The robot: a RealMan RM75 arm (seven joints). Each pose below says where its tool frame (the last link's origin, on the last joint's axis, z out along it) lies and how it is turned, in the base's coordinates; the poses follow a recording.
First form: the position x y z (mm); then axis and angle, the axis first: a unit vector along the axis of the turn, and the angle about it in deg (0 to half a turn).
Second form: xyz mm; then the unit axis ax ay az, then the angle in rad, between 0 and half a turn. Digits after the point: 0 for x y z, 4 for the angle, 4 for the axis.
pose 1, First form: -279 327 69 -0.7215 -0.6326 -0.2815 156.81
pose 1, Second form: -279 327 69 -0.7215 -0.6326 -0.2815 2.7369
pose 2, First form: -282 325 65 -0.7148 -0.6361 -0.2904 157.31
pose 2, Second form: -282 325 65 -0.7148 -0.6361 -0.2904 2.7456
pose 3, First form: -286 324 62 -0.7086 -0.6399 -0.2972 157.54
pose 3, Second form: -286 324 62 -0.7086 -0.6399 -0.2972 2.7496
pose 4, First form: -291 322 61 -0.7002 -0.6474 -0.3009 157.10
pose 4, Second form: -291 322 61 -0.7002 -0.6474 -0.3009 2.7419
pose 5, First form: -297 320 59 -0.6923 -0.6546 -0.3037 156.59
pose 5, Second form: -297 320 59 -0.6923 -0.6546 -0.3037 2.7330
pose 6, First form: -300 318 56 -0.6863 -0.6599 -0.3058 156.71
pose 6, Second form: -300 318 56 -0.6863 -0.6599 -0.3058 2.7351
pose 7, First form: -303 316 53 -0.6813 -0.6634 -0.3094 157.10
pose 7, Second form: -303 316 53 -0.6813 -0.6634 -0.3094 2.7419
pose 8, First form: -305 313 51 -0.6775 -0.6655 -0.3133 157.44
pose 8, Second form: -305 313 51 -0.6775 -0.6655 -0.3133 2.7478
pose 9, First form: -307 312 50 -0.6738 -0.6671 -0.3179 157.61
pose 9, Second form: -307 312 50 -0.6738 -0.6671 -0.3179 2.7508
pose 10, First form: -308 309 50 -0.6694 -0.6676 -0.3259 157.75
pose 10, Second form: -308 309 50 -0.6694 -0.6676 -0.3259 2.7533
